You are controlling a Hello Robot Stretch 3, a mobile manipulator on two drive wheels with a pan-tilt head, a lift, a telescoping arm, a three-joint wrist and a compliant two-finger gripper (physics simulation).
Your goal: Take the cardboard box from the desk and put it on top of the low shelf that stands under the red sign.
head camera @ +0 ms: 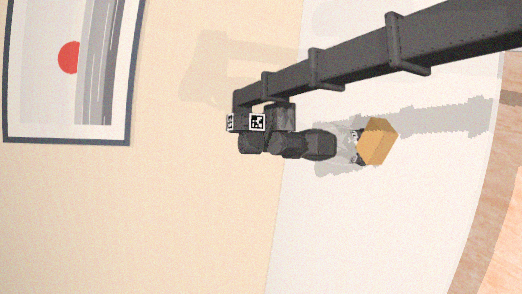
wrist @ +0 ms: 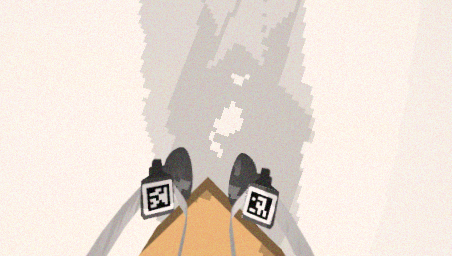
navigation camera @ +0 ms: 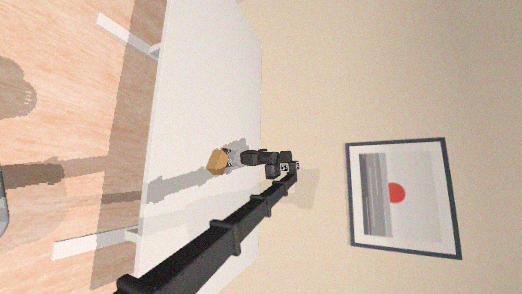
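Places are measured from the robot's base along level axes (x ahead, y left, z up), in metres.
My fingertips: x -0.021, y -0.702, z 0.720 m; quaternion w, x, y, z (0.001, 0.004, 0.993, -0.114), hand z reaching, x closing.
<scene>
Behind a point stands the place of what it marks.
The cardboard box [head camera: 377, 142] @[x -0.030, y -0.612, z 0.770 m] [navigation camera: 217, 162] @[x -0.029, y -0.609, z 0.770 m] [wrist: 210, 230] is a small orange-brown block at the desk [head camera: 380, 225] @[x 0.165, y -0.641, z 0.720 m] [navigation camera: 200, 75] @[x 0.338, y -0.616, z 0.720 m] [wrist: 65, 75]. One corner points between my fingers in the wrist view, and its lower part is cut off by the frame. My gripper [head camera: 357, 148] @[x -0.021, y -0.702, z 0.720 m] [navigation camera: 229, 157] @[x -0.021, y -0.702, z 0.720 m] [wrist: 210, 167] @[x -0.021, y -0.702, z 0.720 m] points down and is shut on that corner, with the fingers a little apart. The box hides part of the fingertips in the head view. Whether it touches the desk is hard to tell. The low shelf and the red sign cannot be made out.
The dark arm [head camera: 350, 55] @[x -0.105, y -0.324, z 1.074 m] [navigation camera: 235, 220] @[x -0.086, y -0.278, z 1.063 m] stretches above the white desk. A framed picture with a red disc [head camera: 69, 57] @[x -0.276, y -1.078, z 1.473 m] [navigation camera: 396, 193] @[x -0.279, y -1.078, z 1.475 m] hangs on the beige wall [head camera: 200, 225] @[x 0.254, y -1.246, z 0.993 m] [navigation camera: 400, 75] @[x 0.336, y -1.268, z 1.563 m]. Wooden floor [head camera: 505, 235] @[x 0.304, y -0.614, z 0.000 m] [navigation camera: 65, 115] @[x 0.255, y -0.413, z 0.000 m] and white desk legs [navigation camera: 120, 32] [navigation camera: 90, 242] lie beyond the desk's edge.
</scene>
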